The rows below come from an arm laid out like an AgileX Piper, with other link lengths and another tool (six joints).
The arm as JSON. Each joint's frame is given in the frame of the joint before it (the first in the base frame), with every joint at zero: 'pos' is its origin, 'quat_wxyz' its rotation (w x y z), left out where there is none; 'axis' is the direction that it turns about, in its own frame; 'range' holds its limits. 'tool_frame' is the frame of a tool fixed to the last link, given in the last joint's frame.
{
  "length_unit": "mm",
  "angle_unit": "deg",
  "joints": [
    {
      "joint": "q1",
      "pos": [
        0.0,
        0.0,
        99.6
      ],
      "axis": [
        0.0,
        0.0,
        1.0
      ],
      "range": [
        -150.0,
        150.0
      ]
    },
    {
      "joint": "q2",
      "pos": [
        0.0,
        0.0,
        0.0
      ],
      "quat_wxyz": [
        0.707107,
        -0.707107,
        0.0,
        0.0
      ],
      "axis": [
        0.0,
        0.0,
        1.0
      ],
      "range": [
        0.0,
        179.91
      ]
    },
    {
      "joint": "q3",
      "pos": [
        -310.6,
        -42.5,
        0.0
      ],
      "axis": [
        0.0,
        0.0,
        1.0
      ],
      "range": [
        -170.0,
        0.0
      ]
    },
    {
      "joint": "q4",
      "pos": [
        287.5,
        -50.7,
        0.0
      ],
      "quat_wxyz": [
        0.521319,
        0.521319,
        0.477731,
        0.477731
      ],
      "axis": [
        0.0,
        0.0,
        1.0
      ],
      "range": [
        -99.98,
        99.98
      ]
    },
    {
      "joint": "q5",
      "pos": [
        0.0,
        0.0,
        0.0
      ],
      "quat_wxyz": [
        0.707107,
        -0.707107,
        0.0,
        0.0
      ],
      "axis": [
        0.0,
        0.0,
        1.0
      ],
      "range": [
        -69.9,
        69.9
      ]
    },
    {
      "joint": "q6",
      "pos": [
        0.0,
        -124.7,
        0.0
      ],
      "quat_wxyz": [
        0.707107,
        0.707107,
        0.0,
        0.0
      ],
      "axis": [
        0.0,
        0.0,
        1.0
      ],
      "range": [
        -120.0,
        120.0
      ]
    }
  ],
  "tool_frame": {
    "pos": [
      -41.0,
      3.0,
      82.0
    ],
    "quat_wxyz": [
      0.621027,
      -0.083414,
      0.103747,
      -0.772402
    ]
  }
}
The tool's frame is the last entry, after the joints.
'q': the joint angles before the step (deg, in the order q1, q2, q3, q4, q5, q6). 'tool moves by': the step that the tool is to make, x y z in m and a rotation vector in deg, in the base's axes. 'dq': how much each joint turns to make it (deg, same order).
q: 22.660 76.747 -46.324 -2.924 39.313 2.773
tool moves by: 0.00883 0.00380 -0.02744 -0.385 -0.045 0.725
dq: -0.085 4.082 2.033 -0.436 -6.028 -0.346
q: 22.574 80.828 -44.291 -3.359 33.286 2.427
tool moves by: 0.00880 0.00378 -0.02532 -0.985 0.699 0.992
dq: -0.026 4.611 0.498 -0.745 -4.108 -0.417
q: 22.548 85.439 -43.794 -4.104 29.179 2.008
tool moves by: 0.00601 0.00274 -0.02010 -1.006 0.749 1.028
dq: 0.000 3.749 0.028 -0.780 -2.723 -0.410
